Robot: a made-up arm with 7 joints.
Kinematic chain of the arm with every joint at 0, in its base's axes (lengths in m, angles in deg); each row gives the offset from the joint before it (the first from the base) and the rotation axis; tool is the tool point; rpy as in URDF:
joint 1: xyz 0 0 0.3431 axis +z
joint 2: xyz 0 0 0 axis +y
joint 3: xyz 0 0 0.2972 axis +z
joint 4: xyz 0.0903 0 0 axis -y
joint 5: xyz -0.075 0 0.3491 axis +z
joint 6: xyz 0 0 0 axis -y
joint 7: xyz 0.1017 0 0 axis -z
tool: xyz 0 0 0 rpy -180 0 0
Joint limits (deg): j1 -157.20..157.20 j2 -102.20..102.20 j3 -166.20..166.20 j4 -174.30..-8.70 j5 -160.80..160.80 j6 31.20..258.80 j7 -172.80..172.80
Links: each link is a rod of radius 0.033 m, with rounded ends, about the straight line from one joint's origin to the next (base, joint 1, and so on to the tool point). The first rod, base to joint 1, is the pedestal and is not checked.
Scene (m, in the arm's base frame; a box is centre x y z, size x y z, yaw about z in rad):
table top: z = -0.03
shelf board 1: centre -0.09 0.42 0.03 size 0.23 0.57 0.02 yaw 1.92
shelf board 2: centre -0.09 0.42 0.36 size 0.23 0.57 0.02 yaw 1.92
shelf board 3: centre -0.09 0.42 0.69 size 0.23 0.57 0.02 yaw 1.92
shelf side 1: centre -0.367 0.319 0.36 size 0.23 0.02 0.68 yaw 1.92
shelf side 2: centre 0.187 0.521 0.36 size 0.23 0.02 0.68 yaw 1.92
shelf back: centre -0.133 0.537 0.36 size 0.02 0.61 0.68 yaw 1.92
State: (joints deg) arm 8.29 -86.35 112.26 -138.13 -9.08 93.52 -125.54
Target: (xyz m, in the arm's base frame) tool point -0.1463 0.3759 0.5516
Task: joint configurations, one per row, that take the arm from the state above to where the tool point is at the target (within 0.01 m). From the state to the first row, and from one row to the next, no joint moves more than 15 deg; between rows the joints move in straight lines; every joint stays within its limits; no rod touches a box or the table.
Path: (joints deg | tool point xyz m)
1: 0.19 -88.74 107.98 -150.19 -16.80 93.71 -114.67 | 0.0495 0.3656 0.2214
2: -7.91 -91.14 103.71 -162.24 -24.52 93.89 -103.80 | 0.1482 0.2780 0.2701
3: -16.01 -93.53 99.43 -174.30 -32.24 94.08 -92.92 | 0.1981 0.1639 0.3128
4: -1.33 -95.70 86.37 -171.44 -26.60 89.88 -101.08 | 0.1406 0.2277 0.3714
5: 13.36 -97.86 73.31 -168.58 -20.96 85.69 -109.23 | 0.0622 0.2562 0.4336
6: 28.05 -100.03 60.24 -165.72 -15.32 81.50 -117.39 | -0.0180 0.2438 0.4950
7: 42.74 -102.20 47.18 -162.87 -9.68 77.30 -125.54 | -0.0804 0.1949 0.5516
8: 30.74 -95.88 54.89 -150.02 -9.23 84.41 -125.54 | -0.1224 0.2800 0.5633
9: 18.74 -89.56 62.61 -137.18 -8.79 91.51 -125.54 | -0.1463 0.3759 0.5516

